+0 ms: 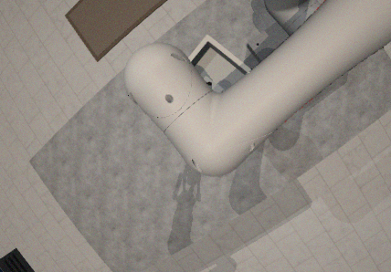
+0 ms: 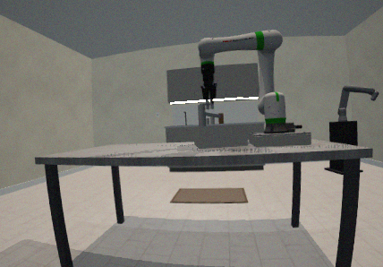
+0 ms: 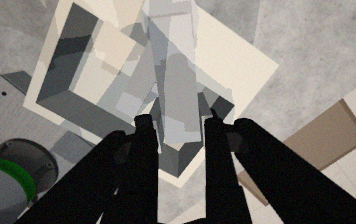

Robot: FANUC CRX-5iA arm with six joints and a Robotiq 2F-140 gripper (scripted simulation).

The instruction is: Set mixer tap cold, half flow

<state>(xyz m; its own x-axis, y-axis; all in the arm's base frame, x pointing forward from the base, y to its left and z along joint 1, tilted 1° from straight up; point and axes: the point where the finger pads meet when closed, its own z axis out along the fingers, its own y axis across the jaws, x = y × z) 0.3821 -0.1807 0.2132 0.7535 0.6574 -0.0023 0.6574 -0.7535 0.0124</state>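
Now: hand 4 cm short of the mixer tap, 4 cm to the right of it and 5 cm above it. Also, from my hand: grey tap lever: 2 cm ahead, 2 cm to the left; sink basin: 6 cm behind, 5 cm to the left, 24 cm below.
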